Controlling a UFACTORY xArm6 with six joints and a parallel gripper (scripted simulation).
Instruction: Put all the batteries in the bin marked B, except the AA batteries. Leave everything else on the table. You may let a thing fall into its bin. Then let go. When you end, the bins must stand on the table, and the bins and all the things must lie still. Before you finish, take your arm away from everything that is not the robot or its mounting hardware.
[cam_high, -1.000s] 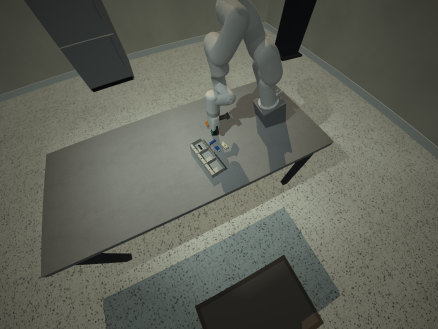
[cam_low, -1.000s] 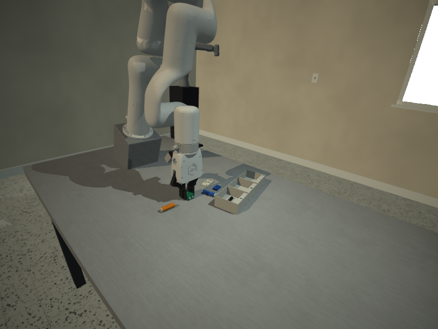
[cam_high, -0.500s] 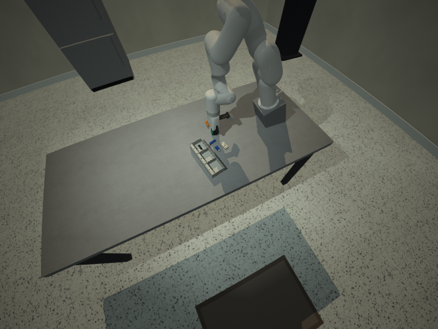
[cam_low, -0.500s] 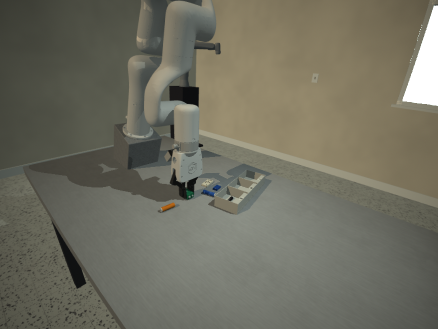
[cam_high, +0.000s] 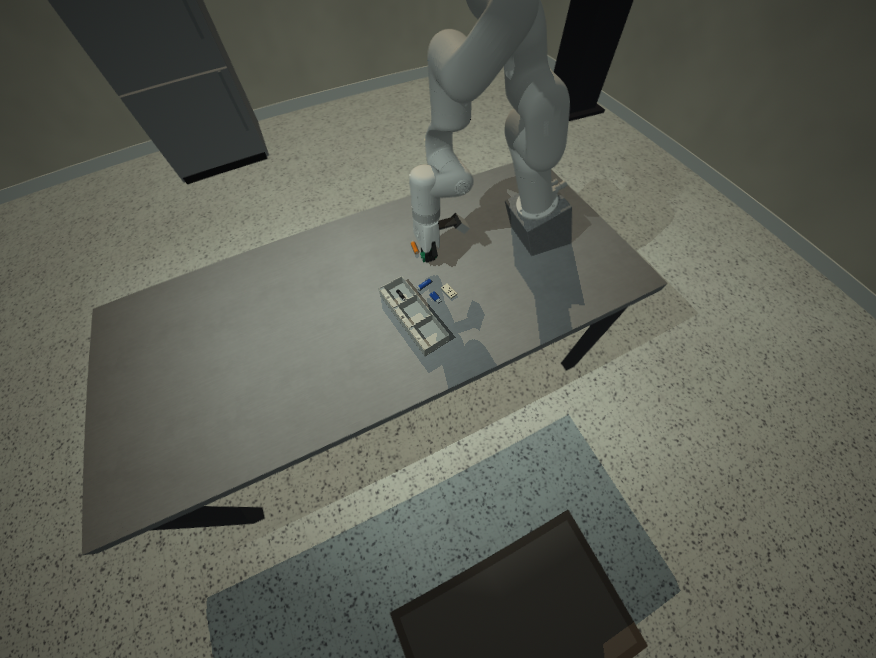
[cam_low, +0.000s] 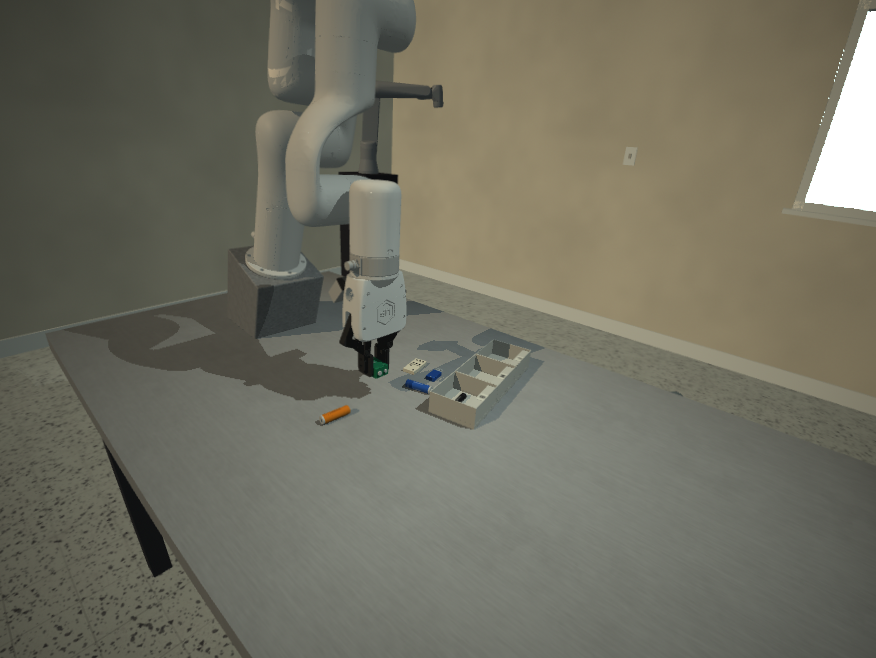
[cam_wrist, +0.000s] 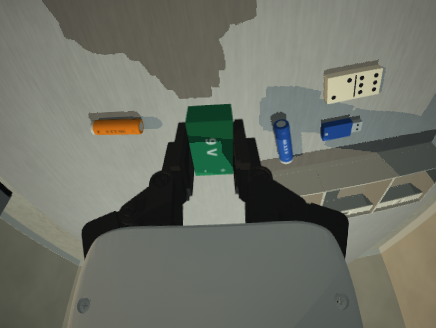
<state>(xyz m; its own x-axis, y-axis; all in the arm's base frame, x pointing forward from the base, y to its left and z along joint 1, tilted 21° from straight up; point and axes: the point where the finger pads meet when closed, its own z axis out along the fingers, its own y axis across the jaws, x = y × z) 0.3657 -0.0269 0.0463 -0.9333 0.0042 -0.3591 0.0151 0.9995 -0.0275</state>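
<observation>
The black cylindrical battery lies 13 cm ahead of my hand, 8 cm to the left of it and 6 cm below it. The rest, counted from my hand: orange cylindrical battery (1 cm ahead, 9 cm to the right, 6 cm below); blue cylindrical battery (4 cm ahead, 7 cm to the left, 6 cm below); green block battery (1 cm ahead, 1 cm below).
</observation>
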